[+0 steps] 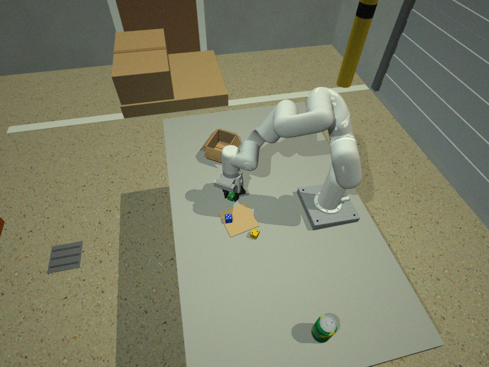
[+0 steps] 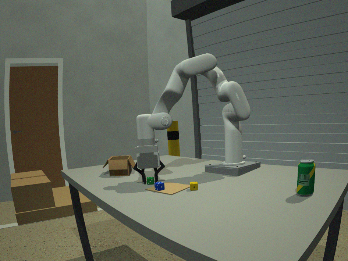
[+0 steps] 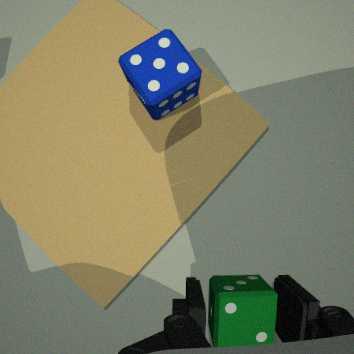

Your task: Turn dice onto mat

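The green die is 10 mm below my hand. Also, from my hand: yellow die (50 mm behind, 220 mm to the left, 10 mm below); then cardboard mat (120 mm to the left, 20 mm below); then blue die (40 mm ahead, 120 mm to the left).
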